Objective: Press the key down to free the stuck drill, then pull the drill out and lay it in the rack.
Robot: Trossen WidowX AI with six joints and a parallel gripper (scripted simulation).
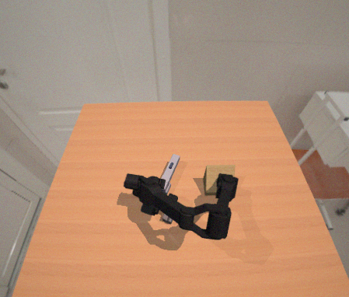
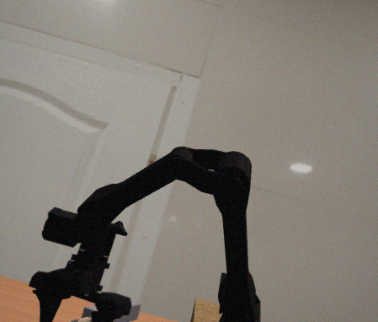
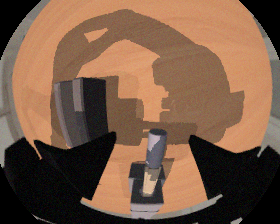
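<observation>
My gripper tip is now 1 cm past the drill, 4 cm to the left of it and 4 cm below it. Also, from my gripper tip: dark grey block (7 cm behind, 5 cm to the left, 1 cm above); then grey bar (4 cm behind, 13 cm to the right, 4 cm above); then blue key (5 cm behind, 16 cm to the right, 4 cm above).
</observation>
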